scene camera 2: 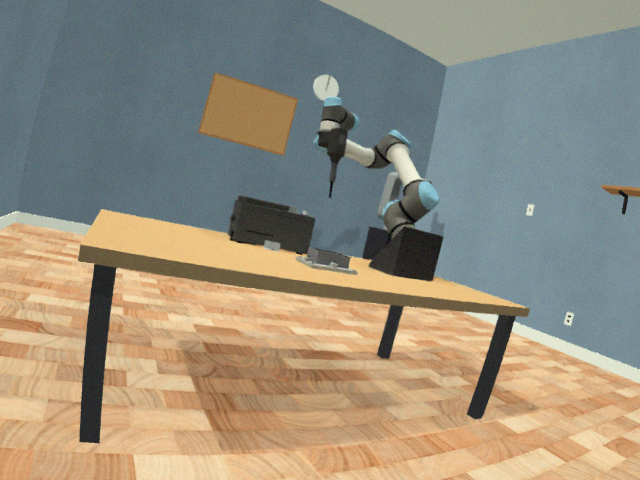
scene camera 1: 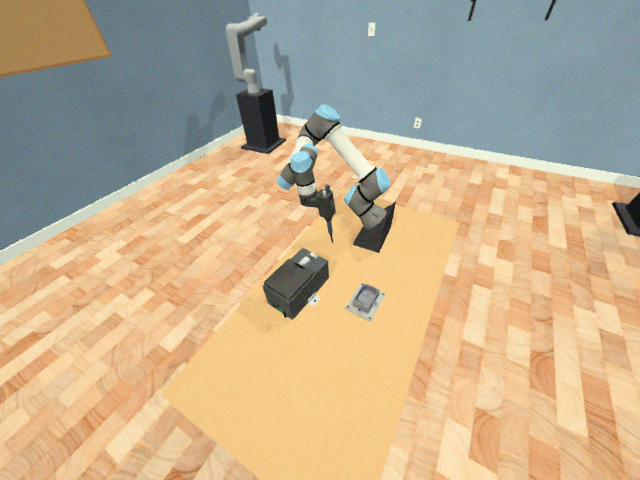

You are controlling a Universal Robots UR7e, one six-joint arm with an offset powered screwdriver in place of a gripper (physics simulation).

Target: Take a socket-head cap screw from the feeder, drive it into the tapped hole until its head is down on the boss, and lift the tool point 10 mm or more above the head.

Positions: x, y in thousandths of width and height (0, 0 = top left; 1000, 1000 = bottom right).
Scene:
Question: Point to a black screw feeder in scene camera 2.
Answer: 460, 491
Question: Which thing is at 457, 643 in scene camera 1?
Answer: A black screw feeder.

